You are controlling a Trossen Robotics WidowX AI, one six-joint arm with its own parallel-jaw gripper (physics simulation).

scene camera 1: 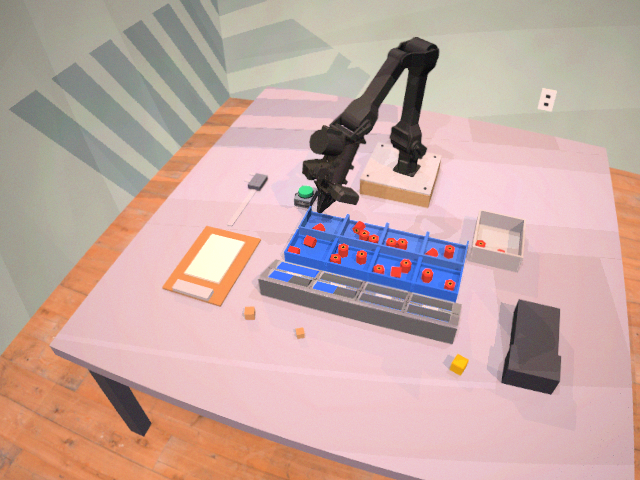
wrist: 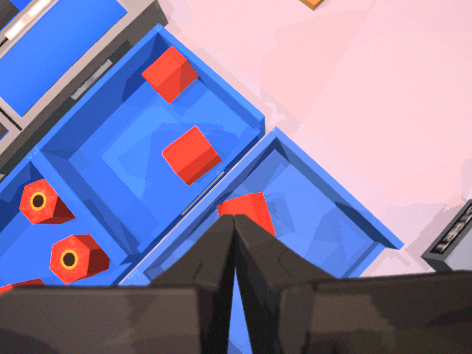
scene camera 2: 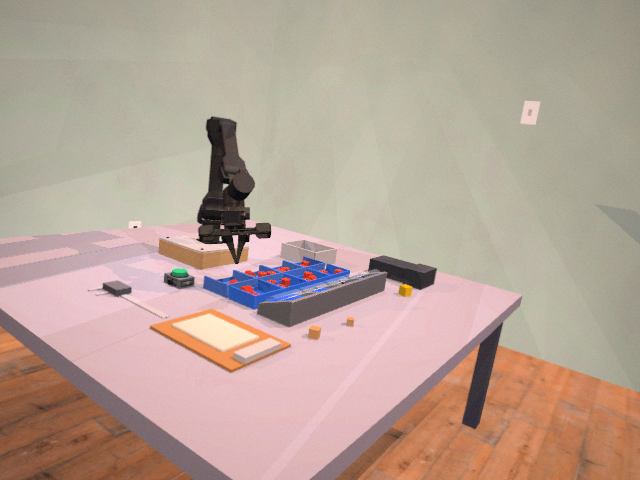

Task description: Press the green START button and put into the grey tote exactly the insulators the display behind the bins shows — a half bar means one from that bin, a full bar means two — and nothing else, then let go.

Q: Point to a grey display bar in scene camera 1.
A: At 401, 321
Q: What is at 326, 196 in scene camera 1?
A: The gripper.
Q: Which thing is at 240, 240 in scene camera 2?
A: The gripper.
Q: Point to a grey display bar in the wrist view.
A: At 29, 132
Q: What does the gripper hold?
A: Nothing.
